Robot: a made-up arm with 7 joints.
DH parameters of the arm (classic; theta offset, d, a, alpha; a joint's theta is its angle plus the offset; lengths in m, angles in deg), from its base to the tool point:
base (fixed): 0 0 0 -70
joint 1: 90 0 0 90
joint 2: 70 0 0 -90
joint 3: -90 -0.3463 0.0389 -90
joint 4: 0 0 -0.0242 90
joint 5: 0 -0.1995 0 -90
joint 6: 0 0 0 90
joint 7: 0 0 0 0
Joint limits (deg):
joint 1: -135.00..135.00
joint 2: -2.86..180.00
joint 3: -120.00..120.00
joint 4: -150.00..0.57
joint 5: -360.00..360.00
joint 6: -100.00..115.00
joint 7: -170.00..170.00
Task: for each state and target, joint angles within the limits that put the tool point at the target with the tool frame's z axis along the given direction. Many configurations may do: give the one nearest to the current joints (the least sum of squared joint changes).
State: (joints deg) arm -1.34 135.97 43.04 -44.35 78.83 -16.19 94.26
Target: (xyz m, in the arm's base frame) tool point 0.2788 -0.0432 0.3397 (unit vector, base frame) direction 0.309 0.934 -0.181
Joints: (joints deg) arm 24.26 160.60 60.61 -89.63 71.71 -60.86 94.26
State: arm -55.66 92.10 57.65 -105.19 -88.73 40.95 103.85
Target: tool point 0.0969 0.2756 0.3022 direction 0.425 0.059 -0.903
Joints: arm -46.61 99.41 31.54 -97.24 -73.81 40.29 103.85
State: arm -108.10 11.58 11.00 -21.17 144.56 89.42 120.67
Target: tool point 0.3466 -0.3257 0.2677 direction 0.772 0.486 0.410
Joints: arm -124.11 -1.42 -10.94 -27.07 127.15 104.66 120.67
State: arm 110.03 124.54 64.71 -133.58 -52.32 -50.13 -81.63
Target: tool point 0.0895 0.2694 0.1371 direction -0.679 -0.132 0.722
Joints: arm 93.36 85.59 101.63 -129.80 -88.30 -52.28 -81.63
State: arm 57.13 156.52 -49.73 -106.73 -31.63 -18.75 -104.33
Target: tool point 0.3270 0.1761 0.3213 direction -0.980 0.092 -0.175
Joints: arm 24.23 173.00 -22.98 -68.82 -67.49 39.07 -104.33
